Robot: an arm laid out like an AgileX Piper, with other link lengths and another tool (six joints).
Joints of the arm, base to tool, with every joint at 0 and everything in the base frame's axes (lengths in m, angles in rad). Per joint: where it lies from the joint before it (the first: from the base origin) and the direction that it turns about. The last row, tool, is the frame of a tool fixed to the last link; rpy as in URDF.
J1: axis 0 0 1 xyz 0.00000 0.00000 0.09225
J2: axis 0 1 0 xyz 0.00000 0.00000 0.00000
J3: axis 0 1 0 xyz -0.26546 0.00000 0.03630
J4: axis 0.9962 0 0.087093 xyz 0.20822 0.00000 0.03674
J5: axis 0 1 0 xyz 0.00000 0.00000 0.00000
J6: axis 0.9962 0 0.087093 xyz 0.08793 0.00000 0.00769
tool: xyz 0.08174 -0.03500 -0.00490 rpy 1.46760 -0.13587 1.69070
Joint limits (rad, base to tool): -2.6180..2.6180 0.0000..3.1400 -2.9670..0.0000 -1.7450..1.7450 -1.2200..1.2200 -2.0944..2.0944
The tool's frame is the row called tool.
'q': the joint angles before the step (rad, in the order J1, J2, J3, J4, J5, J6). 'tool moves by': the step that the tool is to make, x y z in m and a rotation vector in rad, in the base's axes. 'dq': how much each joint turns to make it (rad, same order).
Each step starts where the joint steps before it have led.
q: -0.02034, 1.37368, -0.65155, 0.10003, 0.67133, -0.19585
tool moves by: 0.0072, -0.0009, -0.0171, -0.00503, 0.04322, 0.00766
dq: -0.00013, 0.09389, -0.00177, 0.00005, -0.04854, -0.01197
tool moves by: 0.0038, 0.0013, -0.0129, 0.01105, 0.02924, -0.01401
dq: 0.00001, 0.06579, -0.00139, 0.01846, -0.03505, -0.00150
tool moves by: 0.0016, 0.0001, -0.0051, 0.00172, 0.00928, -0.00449
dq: -0.00009, 0.02568, -0.00014, 0.00426, -0.01634, -0.00003
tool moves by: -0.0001, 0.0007, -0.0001, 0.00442, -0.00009, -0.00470
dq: 0.00030, -0.00002, -0.00002, 0.00636, 0.00002, 0.00038
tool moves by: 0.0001, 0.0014, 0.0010, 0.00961, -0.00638, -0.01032
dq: -0.00004, -0.00576, 0.00010, 0.01431, -0.00052, -0.00017
